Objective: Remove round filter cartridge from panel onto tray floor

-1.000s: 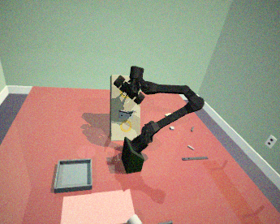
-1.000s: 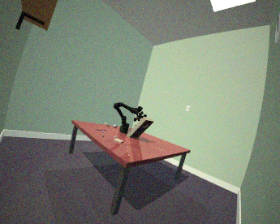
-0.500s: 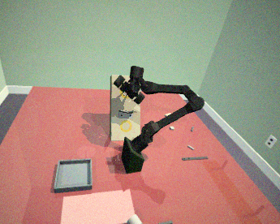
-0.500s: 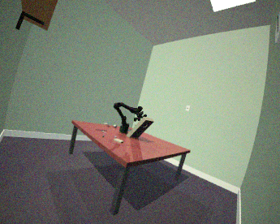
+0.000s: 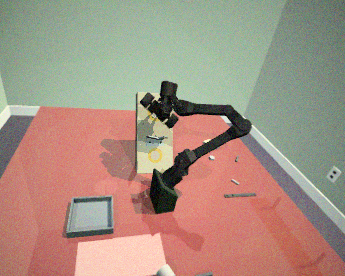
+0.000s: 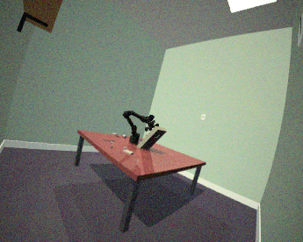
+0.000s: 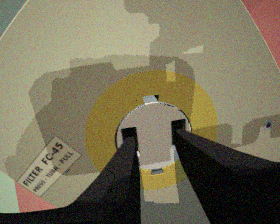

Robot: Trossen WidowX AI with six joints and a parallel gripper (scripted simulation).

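The round grey filter cartridge is 1 cm ahead of my gripper tip and 1 cm below it. Also, from my gripper tip: tan service panel: 3 cm behind, 1 cm to the left, 9 cm below; then grey tray: 35 cm behind, 34 cm to the left, 23 cm below.
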